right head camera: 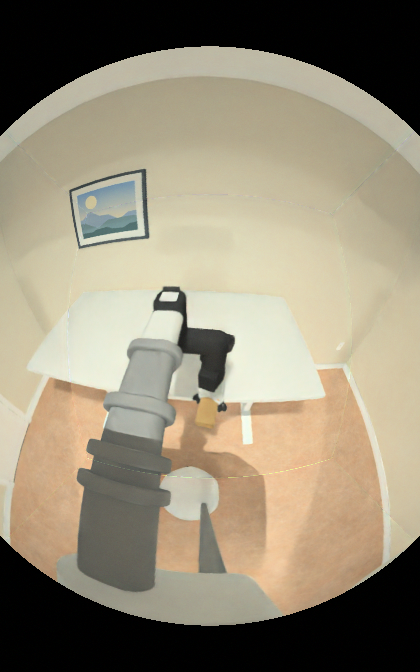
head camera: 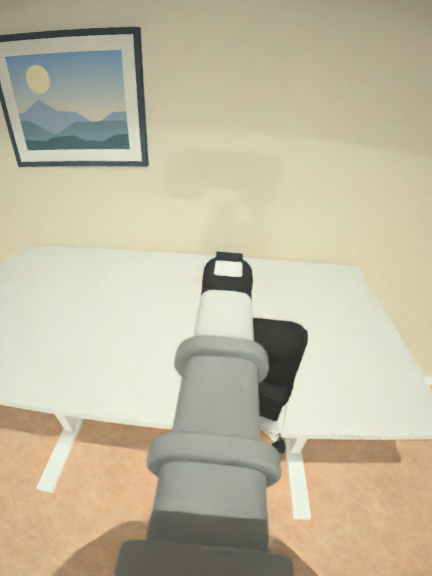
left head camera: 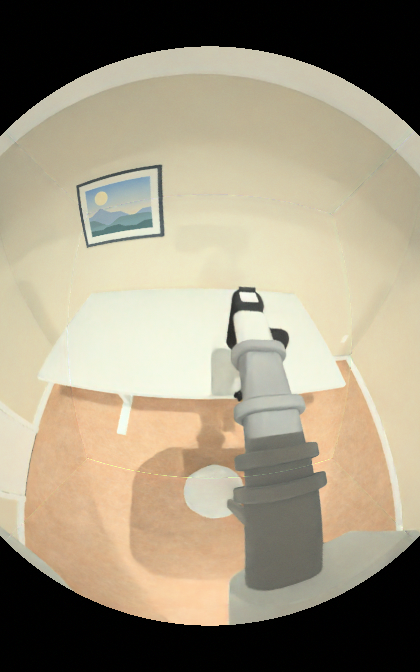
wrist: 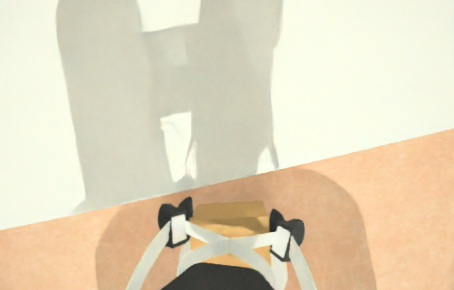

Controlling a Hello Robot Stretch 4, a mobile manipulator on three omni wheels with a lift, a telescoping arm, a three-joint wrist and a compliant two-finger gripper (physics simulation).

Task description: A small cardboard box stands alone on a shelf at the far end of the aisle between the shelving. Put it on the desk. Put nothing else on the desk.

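Frame: origin at the robot's base, x right, y back, z down, level; millimetres.
Where they show: gripper, fingertip midpoint: (wrist: 231, 219).
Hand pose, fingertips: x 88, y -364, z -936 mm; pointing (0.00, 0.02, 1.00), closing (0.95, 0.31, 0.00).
Note:
After its pixels a point has its place.
The small cardboard box (right head camera: 206, 412) (wrist: 230, 220) @[x 90, y -372, z -977 mm] is yellow-brown and is held between the two black fingertips of my gripper (right head camera: 210, 405) (wrist: 231, 219) @[x 88, y -364, z -936 mm]. In the head camera a sliver of the box (head camera: 266, 438) @[x 105, y -357, z -976 mm] shows beside the arm. The gripper is shut on the box, just off the desk's front edge, with floor behind the box in the wrist view. The white desk (head camera: 100, 325) @[x -373, y -679, z -922 mm] (left head camera: 150, 340) (right head camera: 270, 350) (wrist: 360, 75) @[x 238, y -468, z -923 mm] stands against the wall, and the arm and wrist reach over it. The arm hides most of the gripper in the head and left head views.
White desk legs (head camera: 60, 462) (head camera: 299, 482) stand on the tan floor (head camera: 150, 480) @[x -295, y -549, z 27 mm]. A framed picture (head camera: 144, 115) @[x -332, y -1188, z -1459 mm] (left head camera: 162, 200) (right head camera: 146, 200) hangs on the wall above the desk's left part. A pale round disc (left head camera: 210, 492) (right head camera: 192, 492) shows below the arm. Shadows of the arm and gripper fall on the desk and floor.

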